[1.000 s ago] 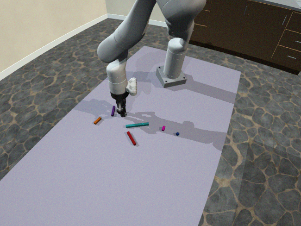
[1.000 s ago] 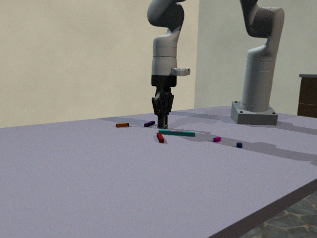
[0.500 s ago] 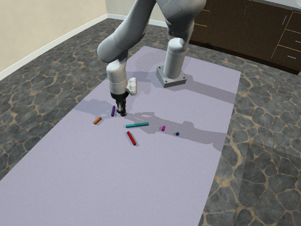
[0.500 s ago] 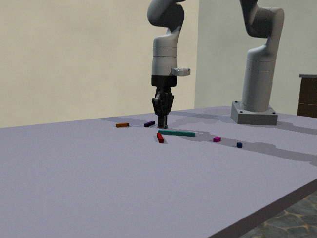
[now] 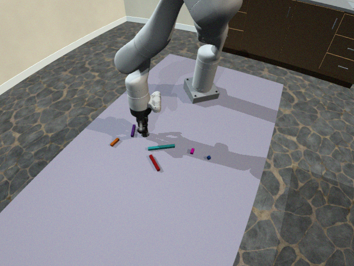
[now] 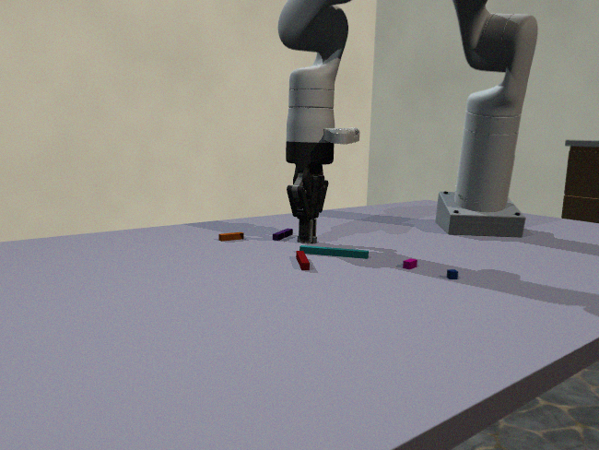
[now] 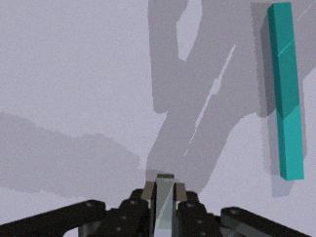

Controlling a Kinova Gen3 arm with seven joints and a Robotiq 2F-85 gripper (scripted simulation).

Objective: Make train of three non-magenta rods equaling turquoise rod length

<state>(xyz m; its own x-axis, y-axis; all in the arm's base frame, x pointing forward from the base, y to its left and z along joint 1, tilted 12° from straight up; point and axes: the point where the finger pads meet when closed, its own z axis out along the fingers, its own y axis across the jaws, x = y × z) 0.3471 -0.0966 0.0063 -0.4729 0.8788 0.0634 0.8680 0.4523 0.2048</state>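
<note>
Right now the purple rod is 50 mm to the right of my hand, 10 mm below it and 10 mm ahead of it. From my hand the other things lie so: turquoise rod (90 mm to the left, 30 mm ahead, 10 mm below); orange rod (90 mm ahead, 80 mm to the right, 10 mm below); grey rod (10 mm below).
</note>
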